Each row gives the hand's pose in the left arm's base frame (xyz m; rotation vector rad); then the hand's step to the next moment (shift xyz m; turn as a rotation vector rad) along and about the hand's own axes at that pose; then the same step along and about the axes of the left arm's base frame.
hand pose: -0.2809 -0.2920 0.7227 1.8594 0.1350 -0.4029
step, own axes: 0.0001 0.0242 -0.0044 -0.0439 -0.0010 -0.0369
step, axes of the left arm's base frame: 0.0081 -0.0037 0.0229 -0.0337 0.0397 0.0241
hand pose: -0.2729 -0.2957 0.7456 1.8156 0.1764 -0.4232
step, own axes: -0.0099 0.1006 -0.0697 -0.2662 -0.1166 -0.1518
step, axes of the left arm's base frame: 0.0380 0.0387 0.1102 -0.2550 0.2039 0.0300
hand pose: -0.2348 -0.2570 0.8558 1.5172 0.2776 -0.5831
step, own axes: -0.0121 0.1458 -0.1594 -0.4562 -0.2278 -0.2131
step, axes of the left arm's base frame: 0.0948 0.1518 0.1216 -0.4601 0.3046 0.0302
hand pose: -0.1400 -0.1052 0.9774 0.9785 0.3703 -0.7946
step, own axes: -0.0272 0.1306 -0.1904 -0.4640 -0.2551 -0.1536
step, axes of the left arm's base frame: 0.0907 0.2140 -0.0063 -0.4893 0.2490 0.0501
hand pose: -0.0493 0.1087 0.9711 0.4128 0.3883 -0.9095
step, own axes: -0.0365 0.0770 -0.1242 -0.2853 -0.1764 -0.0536
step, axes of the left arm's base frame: 0.0243 0.1286 -0.0746 -0.3108 0.1220 0.0622
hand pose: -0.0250 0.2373 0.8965 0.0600 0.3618 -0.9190
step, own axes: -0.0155 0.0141 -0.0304 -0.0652 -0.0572 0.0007
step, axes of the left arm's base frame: -0.0060 0.0267 -0.0248 -0.0807 0.0150 0.0281
